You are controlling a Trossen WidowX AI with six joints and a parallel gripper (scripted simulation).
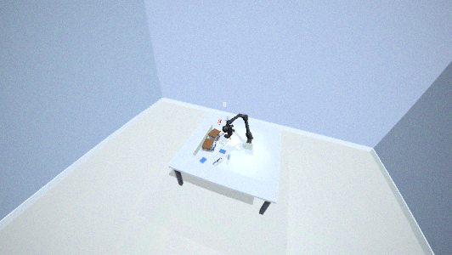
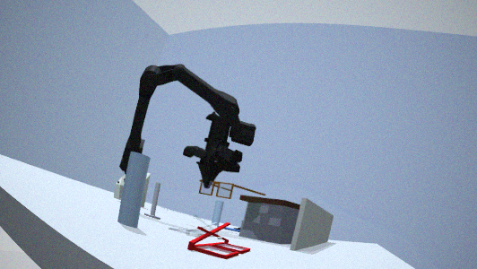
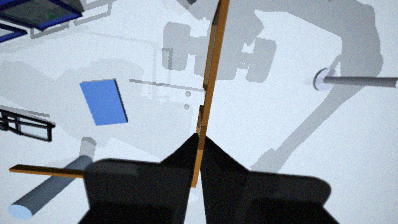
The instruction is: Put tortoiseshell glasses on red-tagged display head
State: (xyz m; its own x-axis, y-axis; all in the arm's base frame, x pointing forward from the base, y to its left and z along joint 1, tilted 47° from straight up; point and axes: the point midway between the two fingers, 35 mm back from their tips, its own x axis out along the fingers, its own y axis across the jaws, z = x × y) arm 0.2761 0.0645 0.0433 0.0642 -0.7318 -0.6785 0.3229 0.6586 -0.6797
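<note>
Right now my gripper tip is 200 mm short of the grey head, 60 mm above it and 40 mm to the left of it. Also, from my gripper tip: slanted panel (340 mm ahead, 70 mm to the left, 60 mm below); thin grey post (240 mm to the right, 90 mm below).
</note>
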